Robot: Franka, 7 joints.
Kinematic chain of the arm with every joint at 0, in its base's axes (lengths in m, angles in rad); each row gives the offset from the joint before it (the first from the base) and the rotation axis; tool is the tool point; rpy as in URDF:
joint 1: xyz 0 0 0.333 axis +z
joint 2: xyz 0 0 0 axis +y
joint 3: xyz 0 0 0.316 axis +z
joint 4: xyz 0.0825 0 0 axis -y
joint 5: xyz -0.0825 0 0.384 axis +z
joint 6: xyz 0 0 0 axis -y
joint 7: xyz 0.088 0 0 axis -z
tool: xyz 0 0 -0.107 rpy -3.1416 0 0
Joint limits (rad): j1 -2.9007..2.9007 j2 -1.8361..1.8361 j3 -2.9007..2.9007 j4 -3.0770..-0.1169 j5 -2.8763..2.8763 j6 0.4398..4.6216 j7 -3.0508..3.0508
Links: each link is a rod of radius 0.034 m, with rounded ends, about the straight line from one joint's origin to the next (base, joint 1, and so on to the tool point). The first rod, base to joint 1, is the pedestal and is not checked.
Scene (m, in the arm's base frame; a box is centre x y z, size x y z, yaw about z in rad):
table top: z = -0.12
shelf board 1: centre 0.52 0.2 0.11 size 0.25 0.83 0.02 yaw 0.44
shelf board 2: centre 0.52 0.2 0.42 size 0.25 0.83 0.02 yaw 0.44
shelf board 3: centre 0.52 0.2 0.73 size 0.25 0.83 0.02 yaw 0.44
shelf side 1: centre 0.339 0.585 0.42 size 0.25 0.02 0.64 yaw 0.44
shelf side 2: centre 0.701 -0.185 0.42 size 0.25 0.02 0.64 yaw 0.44
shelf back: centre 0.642 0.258 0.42 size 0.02 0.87 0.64 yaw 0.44
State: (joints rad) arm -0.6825 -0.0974 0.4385 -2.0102 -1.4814 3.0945 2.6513
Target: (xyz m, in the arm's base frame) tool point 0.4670 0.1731 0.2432
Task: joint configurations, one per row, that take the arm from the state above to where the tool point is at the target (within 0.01 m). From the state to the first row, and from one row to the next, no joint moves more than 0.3 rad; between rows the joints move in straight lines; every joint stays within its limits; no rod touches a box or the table.
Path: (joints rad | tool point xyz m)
1: -0.7261 -0.3094 0.3307 -2.2009 -1.5391 3.1597 2.6513 | 0.4834 -0.0861 0.5682
2: -0.7696 -0.5214 0.2229 -2.3916 -1.5968 3.2249 2.6513 | 0.4043 -0.1158 0.5656
3: -0.6276 -0.3138 0.3484 -2.6102 -1.6481 3.2745 2.6513 | 0.4036 -0.0112 0.3796
4: -0.4856 -0.1063 0.4738 -2.8288 -1.6995 3.3242 2.6513 | 0.3044 0.0966 0.2432
5: -0.4465 0.1079 0.5341 -2.5872 -1.6099 3.1867 2.6513 | 0.3892 0.1312 0.2443
6: -0.4073 0.3221 0.5944 -2.3457 -1.5202 3.0492 2.6513 | 0.4670 0.1731 0.2432

